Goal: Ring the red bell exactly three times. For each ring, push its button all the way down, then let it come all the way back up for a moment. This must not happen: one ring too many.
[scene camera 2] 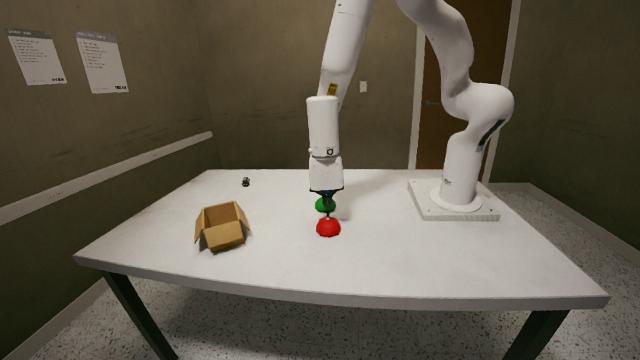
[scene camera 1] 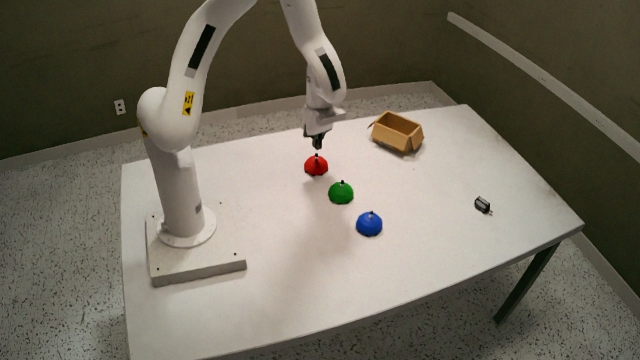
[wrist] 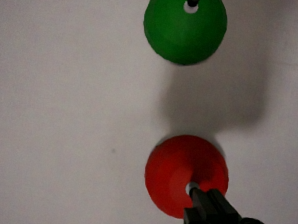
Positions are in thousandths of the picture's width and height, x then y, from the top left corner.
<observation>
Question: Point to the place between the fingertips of the gripper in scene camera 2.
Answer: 512, 574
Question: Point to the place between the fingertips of the gripper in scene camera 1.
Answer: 495, 410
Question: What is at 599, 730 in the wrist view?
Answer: A red bell.
</observation>
